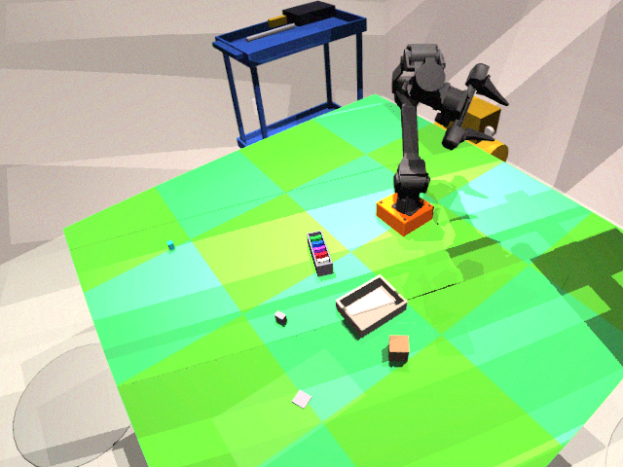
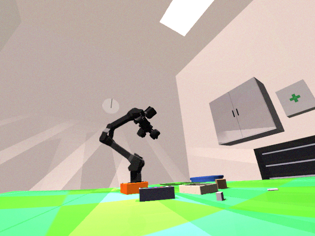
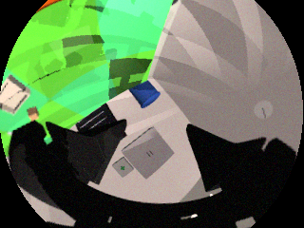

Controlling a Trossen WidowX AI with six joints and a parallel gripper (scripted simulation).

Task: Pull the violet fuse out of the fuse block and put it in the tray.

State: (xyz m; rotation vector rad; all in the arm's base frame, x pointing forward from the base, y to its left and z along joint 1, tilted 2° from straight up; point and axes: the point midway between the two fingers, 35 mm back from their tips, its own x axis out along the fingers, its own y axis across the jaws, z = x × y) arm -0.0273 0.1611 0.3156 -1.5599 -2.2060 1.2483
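Right now my gripper tip is 35 cm short of the tray, 6 cm to the left of it and 35 cm above it. Round my gripper tip: white tile: 62 cm ahead, 2 cm to the right, 35 cm below; then brown cube: 41 cm ahead, 6 cm to the left, 33 cm below; then grey cube: 52 cm ahead, 19 cm to the right, 34 cm below.
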